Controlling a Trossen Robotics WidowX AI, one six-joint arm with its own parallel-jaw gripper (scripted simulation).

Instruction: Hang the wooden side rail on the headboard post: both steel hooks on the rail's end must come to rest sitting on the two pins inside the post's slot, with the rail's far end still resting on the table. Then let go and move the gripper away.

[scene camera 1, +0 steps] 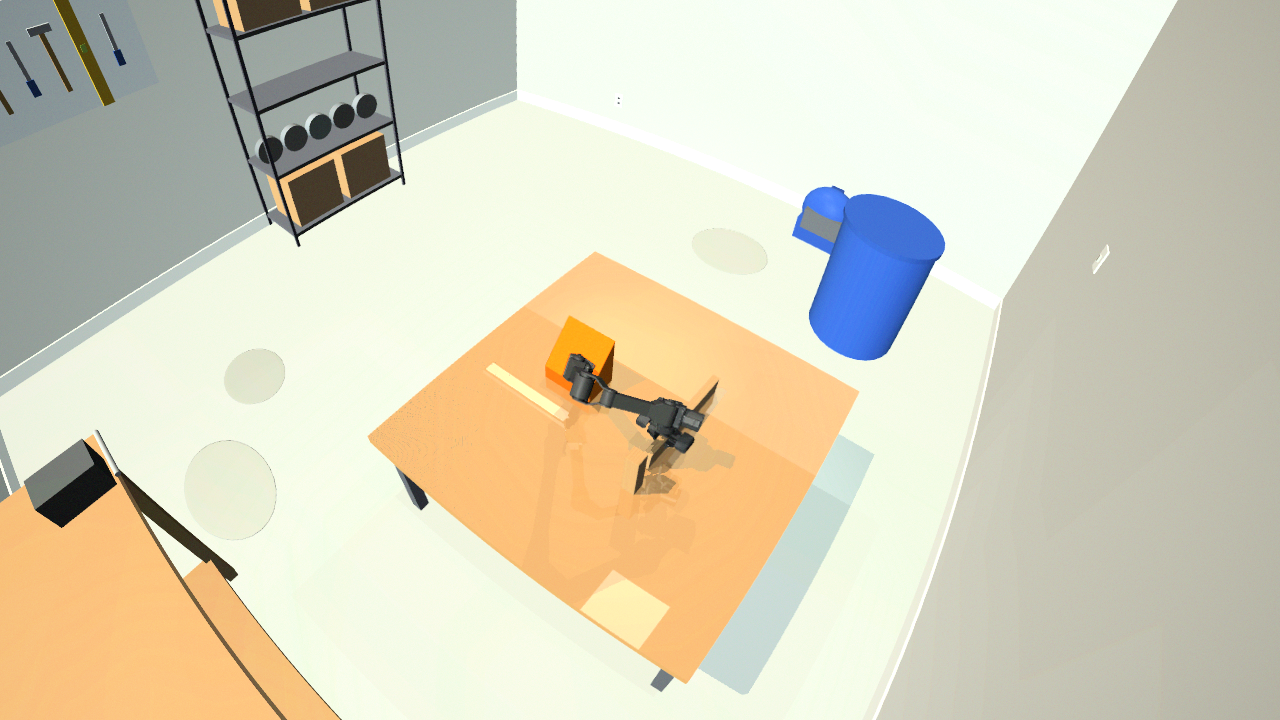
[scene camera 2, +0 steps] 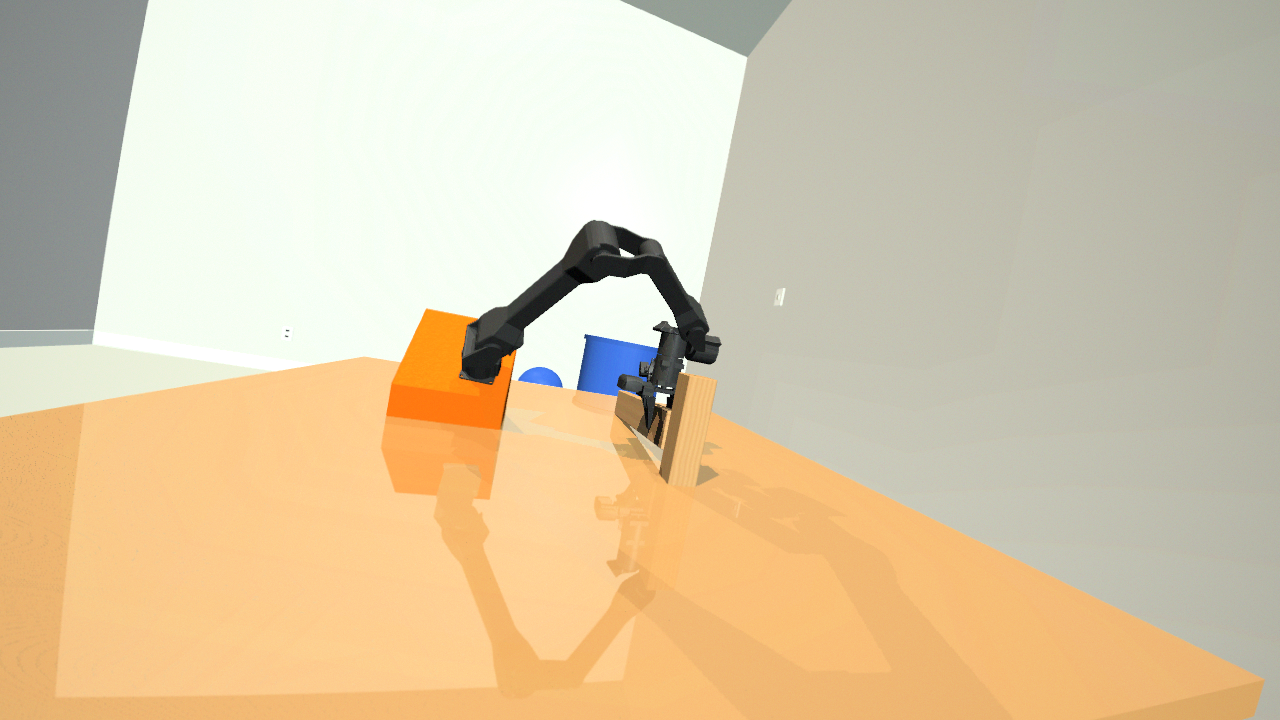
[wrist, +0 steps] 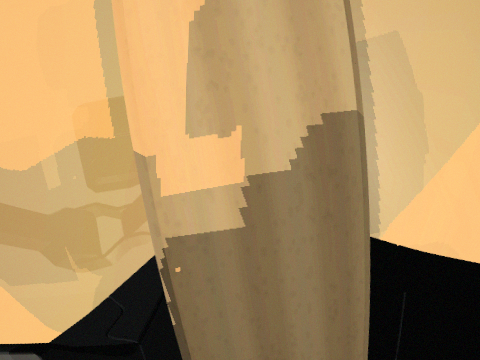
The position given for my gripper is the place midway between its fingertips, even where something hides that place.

I see my gripper (scene camera 2: pixel 654 429), a wooden side rail (scene camera 2: pixel 629 407) and a headboard post (scene camera 2: pixel 694 395).
The wooden side rail shows as well in the wrist view (wrist: pixel 248 130). My gripper also shows in scene camera 1 (scene camera 1: pixel 661 445) and in the wrist view (wrist: pixel 241 247). The headboard post is seen too in scene camera 1 (scene camera 1: pixel 634 466).
